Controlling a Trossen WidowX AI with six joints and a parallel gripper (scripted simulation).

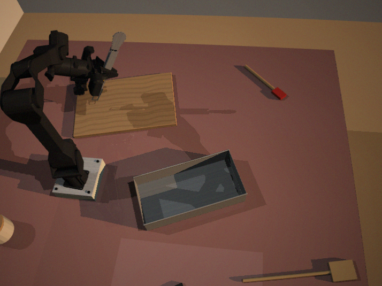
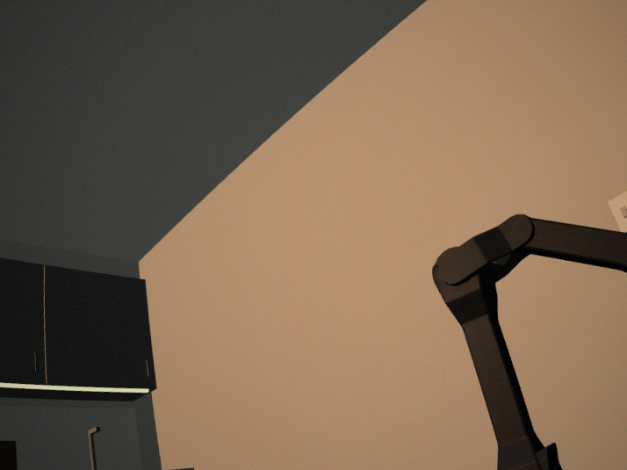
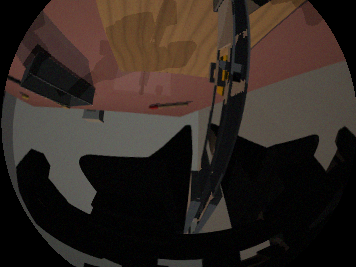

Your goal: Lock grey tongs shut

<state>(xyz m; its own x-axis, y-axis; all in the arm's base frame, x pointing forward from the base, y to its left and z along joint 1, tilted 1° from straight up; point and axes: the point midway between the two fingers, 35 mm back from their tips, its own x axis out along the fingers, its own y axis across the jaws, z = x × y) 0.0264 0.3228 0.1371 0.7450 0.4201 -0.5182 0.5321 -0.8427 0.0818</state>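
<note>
Now: the wooden board 15 cm below my gripper tip, 1 cm to the right of it and 1 cm behind it. Also, from my gripper tip: wooden cup 53 cm to the right, 24 cm behind, 12 cm below; roasting tin 30 cm to the right, 30 cm ahead, 13 cm below; red-headed spatula 50 cm ahead, 16 cm to the left, 15 cm below.
</note>
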